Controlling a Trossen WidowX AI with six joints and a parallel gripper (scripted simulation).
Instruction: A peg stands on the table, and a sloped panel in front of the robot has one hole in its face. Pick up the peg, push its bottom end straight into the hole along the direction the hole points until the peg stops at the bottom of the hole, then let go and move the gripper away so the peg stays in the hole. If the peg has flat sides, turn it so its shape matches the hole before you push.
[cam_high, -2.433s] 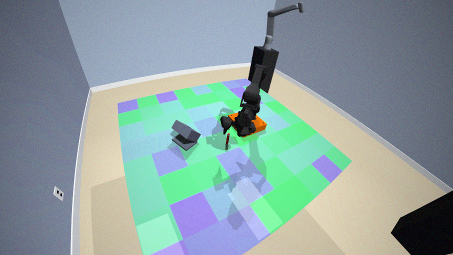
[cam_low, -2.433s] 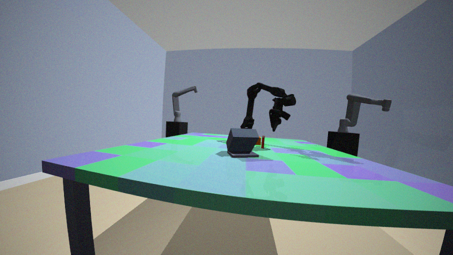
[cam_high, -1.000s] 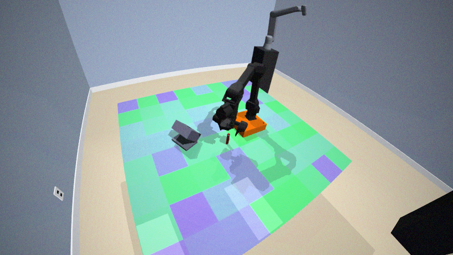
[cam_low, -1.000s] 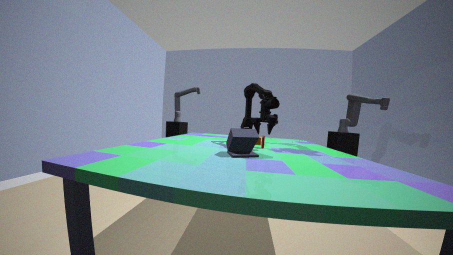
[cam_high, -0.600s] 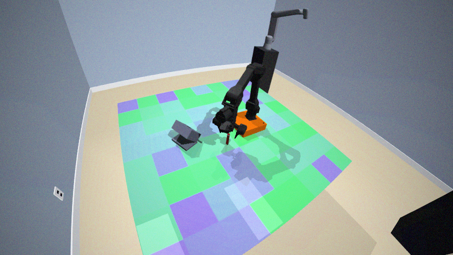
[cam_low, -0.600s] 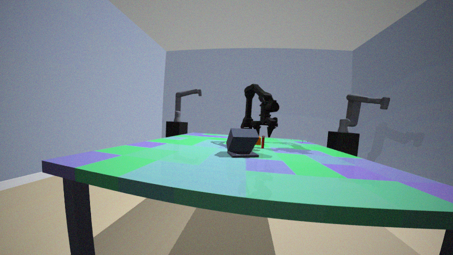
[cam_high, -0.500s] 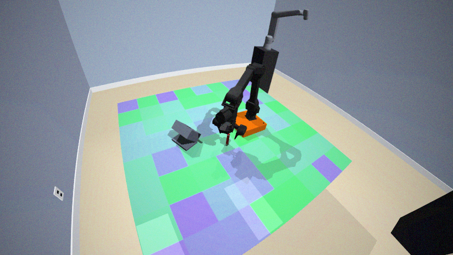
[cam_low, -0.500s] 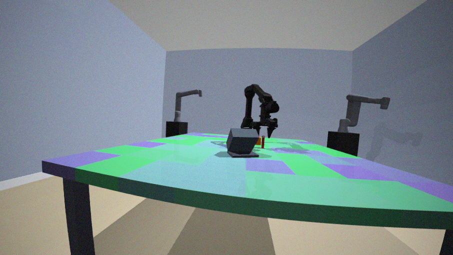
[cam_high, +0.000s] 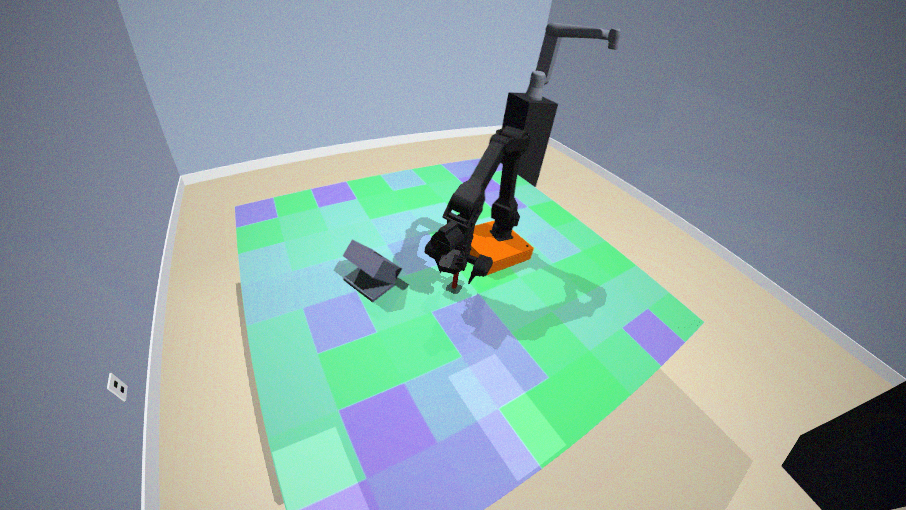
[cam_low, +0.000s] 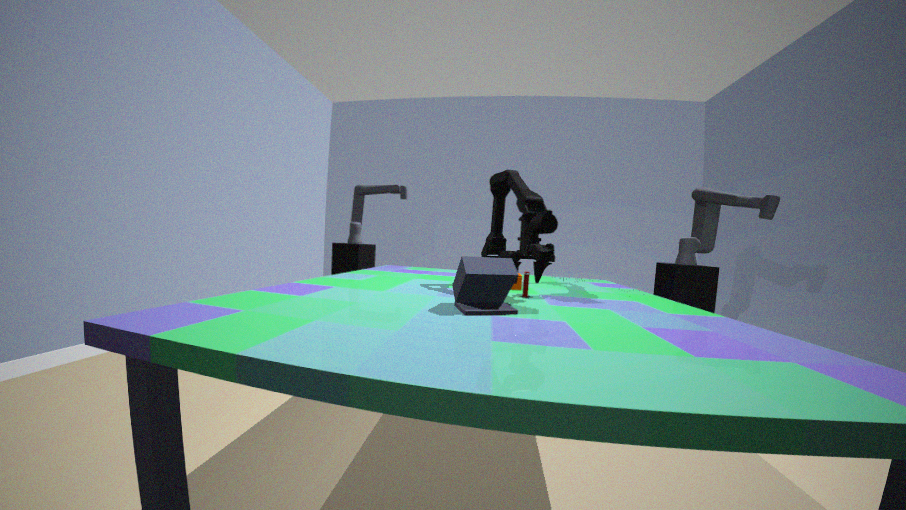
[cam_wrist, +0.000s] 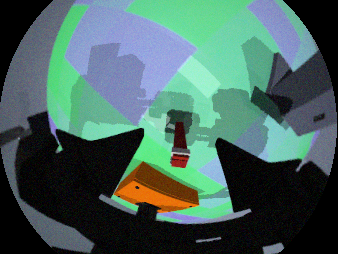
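Now: the dark grey sloped panel 22 cm ahead of my gripper tip, 11 cm to the right of it and 3 cm above it. From my gripper tip the other things lie so: red peg: 1 cm above.
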